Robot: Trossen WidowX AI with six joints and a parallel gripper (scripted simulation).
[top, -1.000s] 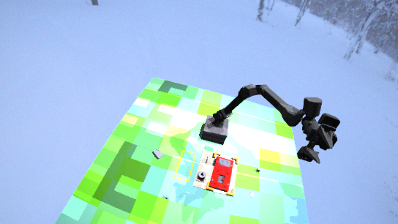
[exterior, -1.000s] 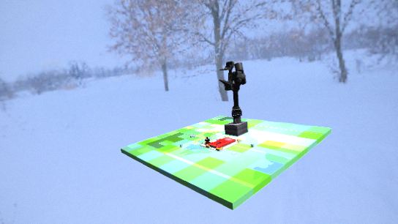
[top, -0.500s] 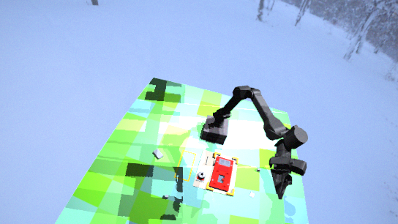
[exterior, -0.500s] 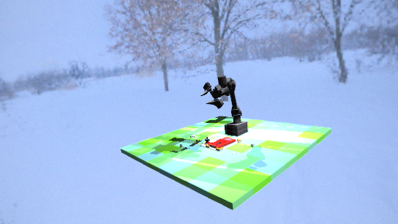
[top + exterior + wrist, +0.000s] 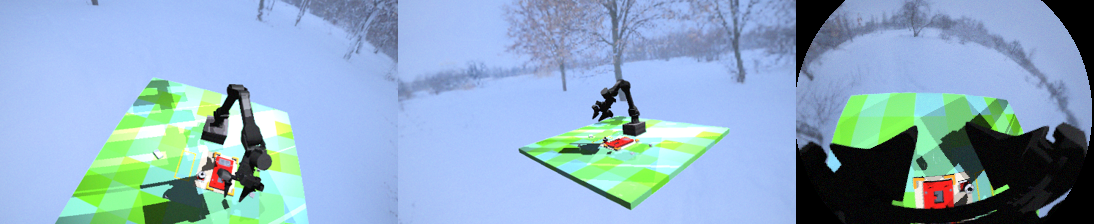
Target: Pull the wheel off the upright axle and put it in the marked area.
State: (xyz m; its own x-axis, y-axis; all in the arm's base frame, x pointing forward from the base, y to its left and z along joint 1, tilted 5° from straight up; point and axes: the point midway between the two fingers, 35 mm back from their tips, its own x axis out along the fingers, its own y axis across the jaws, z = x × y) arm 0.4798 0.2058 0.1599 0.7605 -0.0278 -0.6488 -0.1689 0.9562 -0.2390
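Right now my gripper tip is 15 cm past the wheel, 15 cm to the left of it and 22 cm above it. The rest, counted from my gripper tip: small grey block 16 cm behind, 43 cm to the right, 25 cm below; then dark axle stand 15 cm behind, 15 cm to the right, 22 cm below.
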